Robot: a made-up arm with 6 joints. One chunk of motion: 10 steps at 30 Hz.
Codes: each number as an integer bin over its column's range. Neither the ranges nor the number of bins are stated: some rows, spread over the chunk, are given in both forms.
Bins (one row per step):
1: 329 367 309 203 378 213
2: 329 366 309 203 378 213
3: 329 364 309 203 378 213
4: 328 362 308 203 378 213
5: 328 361 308 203 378 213
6: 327 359 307 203 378 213
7: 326 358 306 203 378 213
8: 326 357 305 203 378 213
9: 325 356 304 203 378 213
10: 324 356 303 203 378 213
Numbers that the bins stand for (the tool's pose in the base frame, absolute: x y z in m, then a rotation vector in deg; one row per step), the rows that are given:
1: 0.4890 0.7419 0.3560 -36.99 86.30 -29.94
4: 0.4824 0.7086 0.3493 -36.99 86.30 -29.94
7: 0.4691 0.6820 0.3360 -36.99 86.30 -29.94
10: 0.4558 0.6687 0.3160 -36.99 86.30 -29.94
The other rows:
2: 0.4890 0.7352 0.3560 -36.99 86.30 -29.94
3: 0.4890 0.7219 0.3560 -36.99 86.30 -29.94
5: 0.4824 0.7020 0.3493 -36.99 86.30 -29.94
6: 0.4757 0.6886 0.3427 -36.99 86.30 -29.94
8: 0.4691 0.6753 0.3294 -36.99 86.30 -29.94
9: 0.4624 0.6687 0.3227 -36.99 86.30 -29.94

